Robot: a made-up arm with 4 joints.
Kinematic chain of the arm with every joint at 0, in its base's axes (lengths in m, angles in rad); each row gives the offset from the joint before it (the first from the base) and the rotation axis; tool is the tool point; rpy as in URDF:
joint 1: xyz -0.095 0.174 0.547 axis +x
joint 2: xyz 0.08 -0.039 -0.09 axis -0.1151 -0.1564 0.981
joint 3: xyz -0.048 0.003 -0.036 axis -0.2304 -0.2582 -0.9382
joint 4: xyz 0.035 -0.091 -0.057 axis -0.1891 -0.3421 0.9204
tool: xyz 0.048 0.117 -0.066 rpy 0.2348 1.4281 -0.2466
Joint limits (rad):
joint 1: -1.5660..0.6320
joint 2: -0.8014..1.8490
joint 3: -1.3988..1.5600
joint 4: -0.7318..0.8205
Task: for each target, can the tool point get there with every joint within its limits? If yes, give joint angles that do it. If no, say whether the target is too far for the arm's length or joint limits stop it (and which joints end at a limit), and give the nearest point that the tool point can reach.
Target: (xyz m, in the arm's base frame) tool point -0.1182 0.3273 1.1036
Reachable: no: too far | nearest point -0.0356 -0.0012 0.7672 | short by 0.477 m
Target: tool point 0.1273 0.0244 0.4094
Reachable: yes | joints -0.4042 0.9275 0.9114 -0.5661
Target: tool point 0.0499 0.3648 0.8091
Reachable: no: joint limits stop it (at a limit: joint 1, joint 3, joint 4) | nearest point 0.0874 0.0168 0.7458 | short by 0.356 m
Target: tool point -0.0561 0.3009 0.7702
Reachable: no: joint limits stop it (at a limit: joint 1, joint 3, joint 4) | nearest point -0.0257 -0.0002 0.7685 | short by 0.303 m
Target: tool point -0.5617 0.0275 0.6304
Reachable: no: too far | nearest point -0.1808 -0.0084 0.6508 | short by 0.383 m
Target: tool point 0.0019 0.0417 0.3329
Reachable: yes | joints -0.4565 -0.1048 0.2405 0.3378
